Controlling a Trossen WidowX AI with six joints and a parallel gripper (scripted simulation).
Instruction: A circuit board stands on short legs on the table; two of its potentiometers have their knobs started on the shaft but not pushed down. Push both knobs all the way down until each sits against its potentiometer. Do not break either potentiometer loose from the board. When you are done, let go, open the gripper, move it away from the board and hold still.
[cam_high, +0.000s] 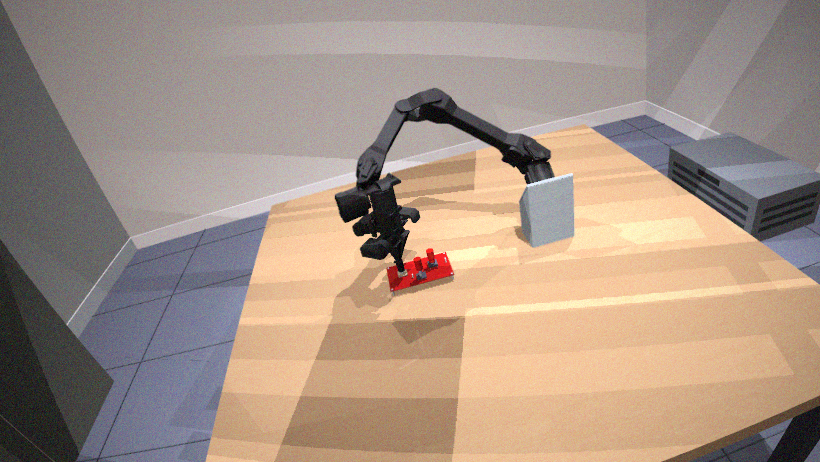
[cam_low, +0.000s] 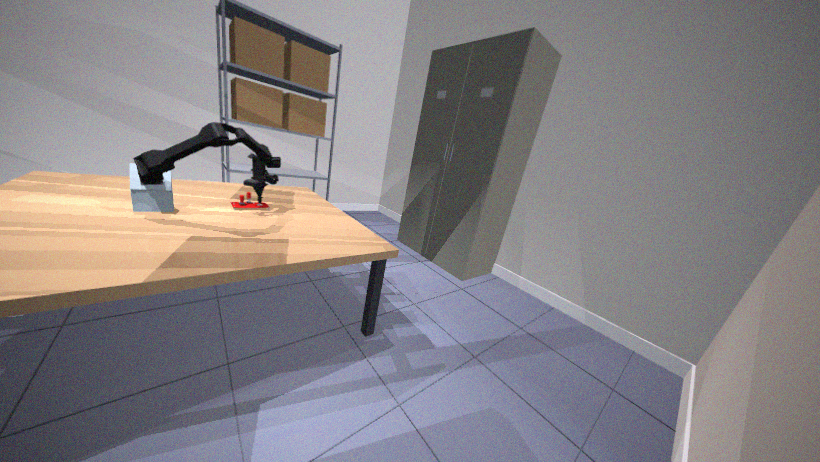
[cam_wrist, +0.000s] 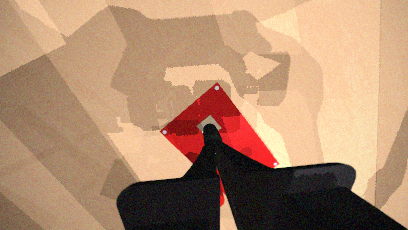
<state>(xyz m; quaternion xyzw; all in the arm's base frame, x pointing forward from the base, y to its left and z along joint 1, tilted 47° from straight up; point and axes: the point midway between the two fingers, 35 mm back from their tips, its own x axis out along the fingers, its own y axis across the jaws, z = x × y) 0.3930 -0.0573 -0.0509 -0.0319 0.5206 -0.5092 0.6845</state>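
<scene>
My gripper tip is 10 mm above the black knob.
</scene>
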